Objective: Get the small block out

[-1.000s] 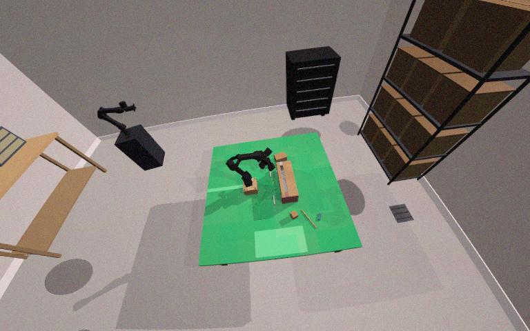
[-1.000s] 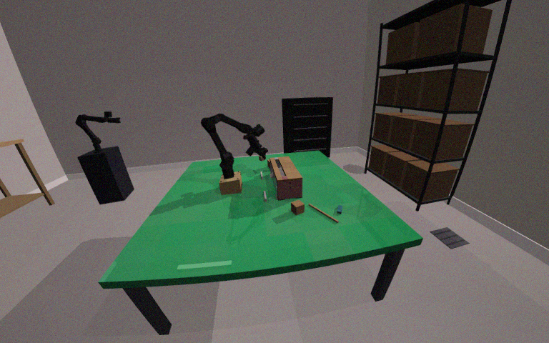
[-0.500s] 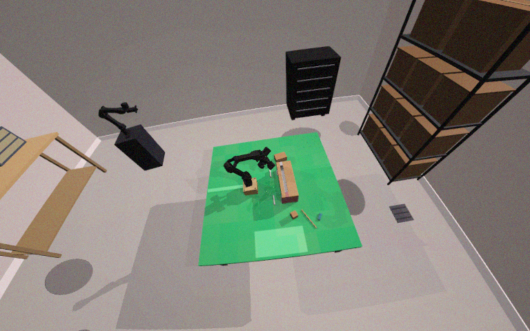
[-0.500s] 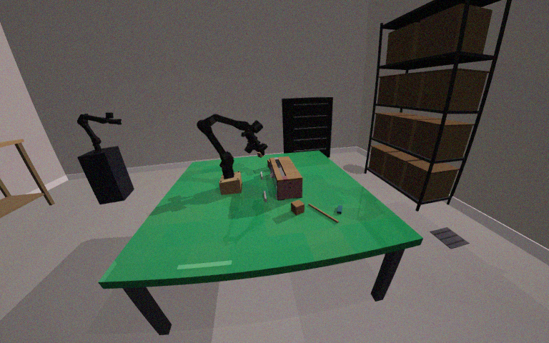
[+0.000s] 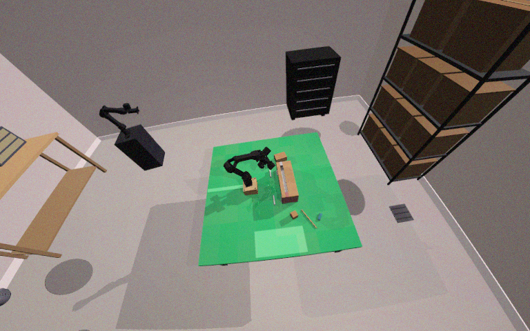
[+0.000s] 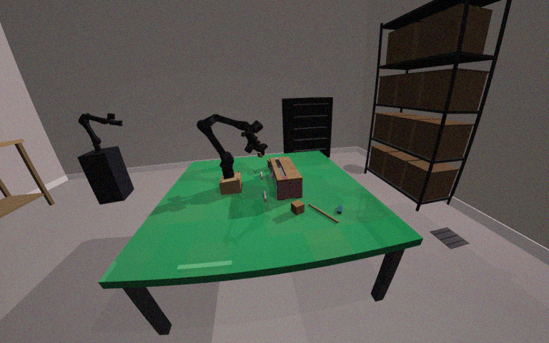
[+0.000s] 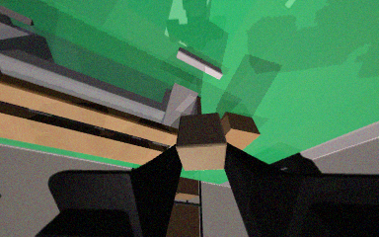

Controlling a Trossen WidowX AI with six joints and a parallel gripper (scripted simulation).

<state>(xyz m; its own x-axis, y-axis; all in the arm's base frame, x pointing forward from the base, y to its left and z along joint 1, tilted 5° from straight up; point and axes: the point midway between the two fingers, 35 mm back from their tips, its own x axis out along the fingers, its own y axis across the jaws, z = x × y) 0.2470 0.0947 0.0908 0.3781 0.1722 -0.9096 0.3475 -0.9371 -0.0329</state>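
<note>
Now: gripper tip 10 mm past the tan block, 10 mm to the left of it and 10 mm below it. Round my gripper tip: brown cube (60 mm ahead, 490 mm to the right, 150 mm below); long wooden box (60 mm ahead, 170 mm to the right, 110 mm below); tan box (140 mm ahead, 150 mm to the left, 140 mm below).
</note>
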